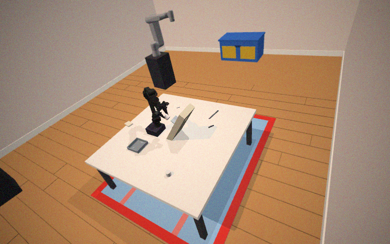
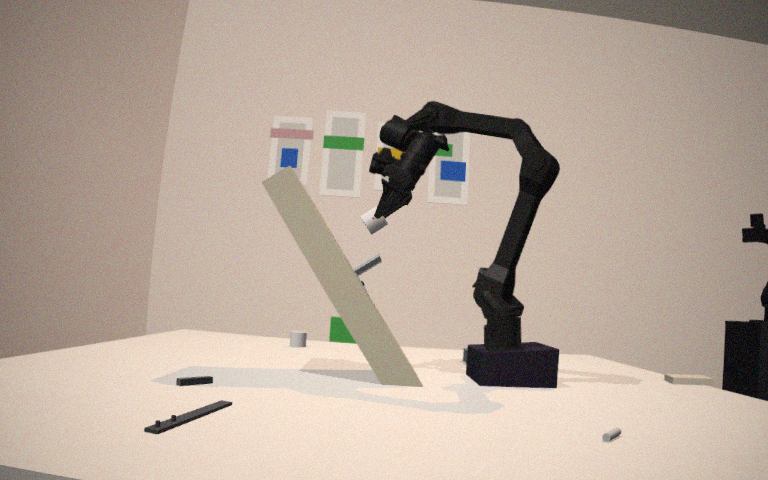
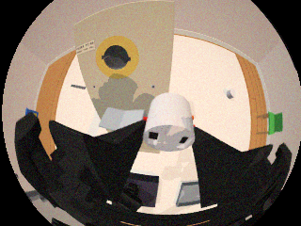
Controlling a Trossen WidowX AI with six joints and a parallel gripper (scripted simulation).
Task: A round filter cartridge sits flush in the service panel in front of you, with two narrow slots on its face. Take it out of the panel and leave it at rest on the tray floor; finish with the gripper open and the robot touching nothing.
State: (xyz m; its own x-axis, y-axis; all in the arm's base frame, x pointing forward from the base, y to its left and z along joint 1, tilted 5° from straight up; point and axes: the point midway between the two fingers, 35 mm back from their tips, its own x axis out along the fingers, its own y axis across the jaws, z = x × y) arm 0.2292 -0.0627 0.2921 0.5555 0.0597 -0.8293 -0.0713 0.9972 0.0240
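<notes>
My gripper tip is 30 cm above the grey tray, 29 cm past it and 23 cm to the left of it. The rest, counted from my gripper tip: dark block (35 cm to the left, 30 cm below, 21 cm ahead); round filter cartridge (right at my gripper tip); white pin (47 cm to the left, 35 cm behind, 30 cm below).
</notes>
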